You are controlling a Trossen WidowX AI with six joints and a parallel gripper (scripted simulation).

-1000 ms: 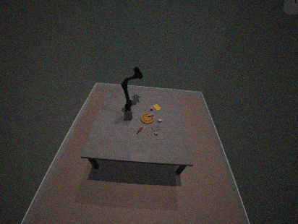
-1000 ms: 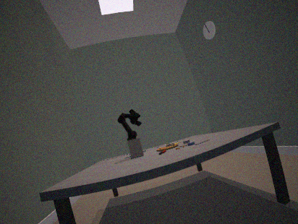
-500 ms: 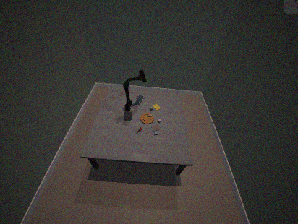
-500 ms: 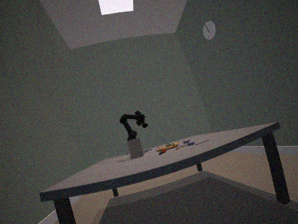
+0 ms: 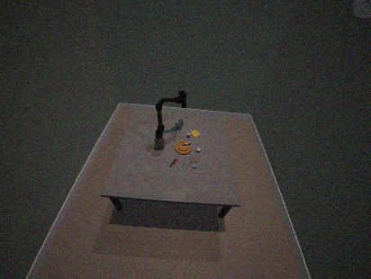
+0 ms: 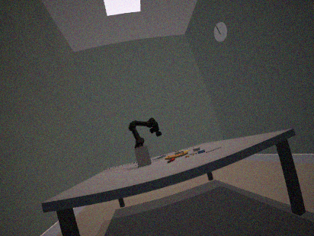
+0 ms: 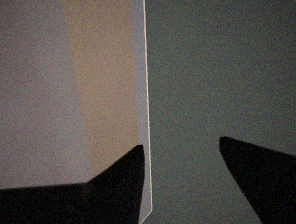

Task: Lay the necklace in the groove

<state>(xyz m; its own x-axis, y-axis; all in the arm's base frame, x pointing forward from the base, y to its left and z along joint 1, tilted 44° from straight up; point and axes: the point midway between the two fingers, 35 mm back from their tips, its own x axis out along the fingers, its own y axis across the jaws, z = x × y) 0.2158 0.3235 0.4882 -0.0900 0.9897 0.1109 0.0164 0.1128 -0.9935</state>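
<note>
Right now my gripper tip is 200 mm short of the yellow object, 300 mm to the left of it and 270 mm above it. Round my gripper tip: red tool 20 mm ahead, 800 mm to the right, 260 mm below; then bluish piece 240 mm ahead, 810 mm to the right, 260 mm below; then grey flat piece 230 mm ahead, 720 mm to the right, 270 mm below.
</note>
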